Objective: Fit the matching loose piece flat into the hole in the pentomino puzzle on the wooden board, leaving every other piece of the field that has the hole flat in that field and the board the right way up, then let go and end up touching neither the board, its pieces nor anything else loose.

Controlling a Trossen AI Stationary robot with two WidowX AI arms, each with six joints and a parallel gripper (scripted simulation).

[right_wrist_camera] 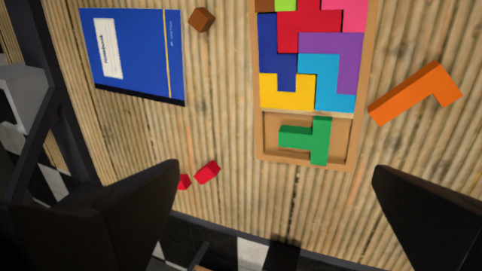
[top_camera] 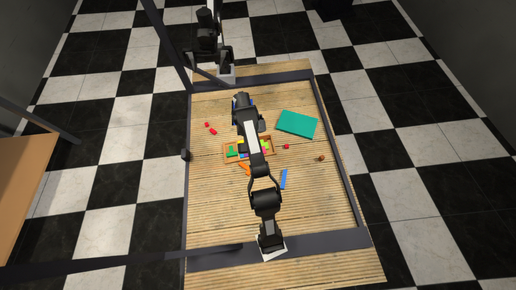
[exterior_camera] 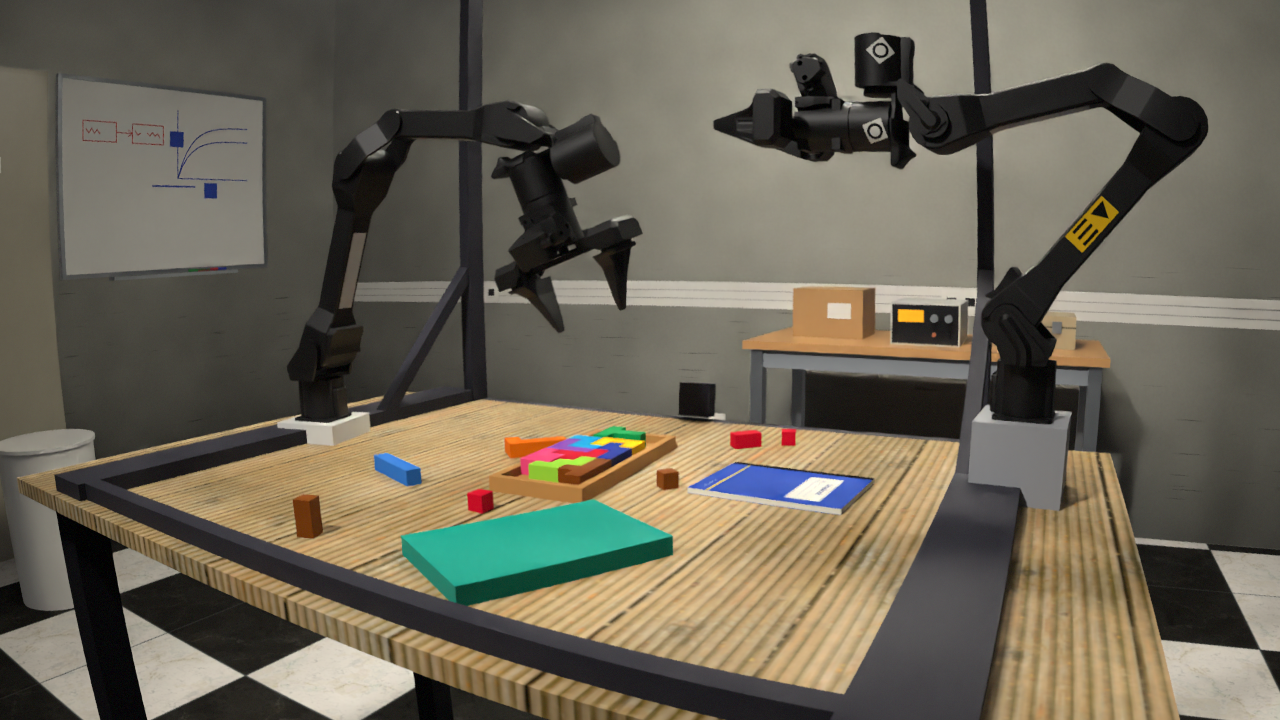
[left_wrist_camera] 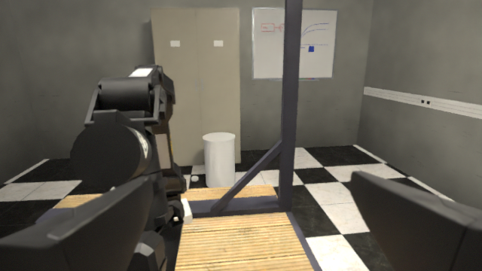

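The orange L piece is 3 cm behind my right hand, 8 cm to the right of it and 20 cm below it. The rest, counted from my right hand: teal slab 30 cm ahead, 9 cm to the left, 20 cm below; then green piece 7 cm behind, 2 cm to the left, 19 cm below; then pink piece 7 cm ahead, 2 cm to the right, 19 cm below.
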